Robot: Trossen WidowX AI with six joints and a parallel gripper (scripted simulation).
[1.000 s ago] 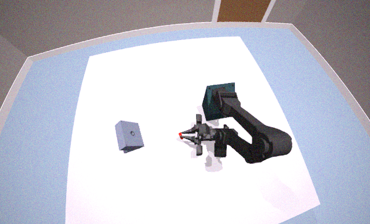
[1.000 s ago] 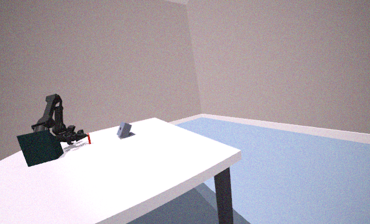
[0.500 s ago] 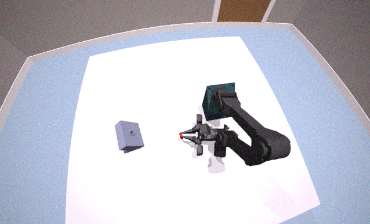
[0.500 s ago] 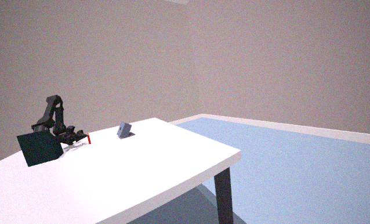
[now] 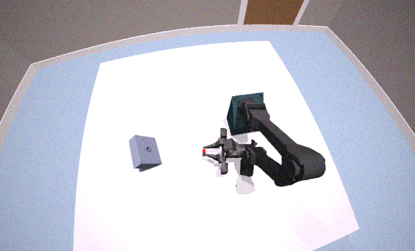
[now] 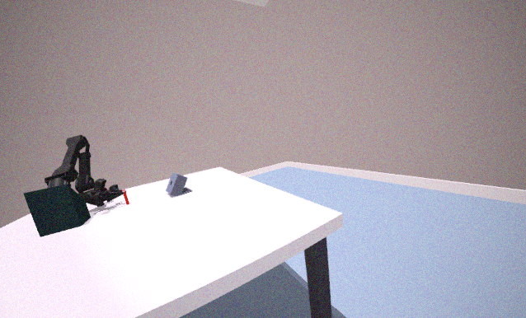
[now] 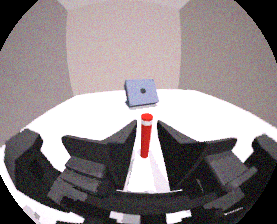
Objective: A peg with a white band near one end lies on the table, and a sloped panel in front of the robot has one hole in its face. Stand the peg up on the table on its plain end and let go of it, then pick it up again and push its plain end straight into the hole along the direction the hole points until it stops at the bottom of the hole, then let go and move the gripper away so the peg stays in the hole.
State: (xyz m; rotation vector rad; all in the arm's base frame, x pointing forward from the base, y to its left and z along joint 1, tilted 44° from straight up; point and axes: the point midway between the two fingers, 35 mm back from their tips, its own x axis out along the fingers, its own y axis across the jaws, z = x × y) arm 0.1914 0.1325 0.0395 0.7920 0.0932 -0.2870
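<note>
Now: the red peg 10 mm below my gripper tip. Round my gripper tip: grey sloped panel: 250 mm ahead, 60 mm to the right, 20 mm below.
</note>
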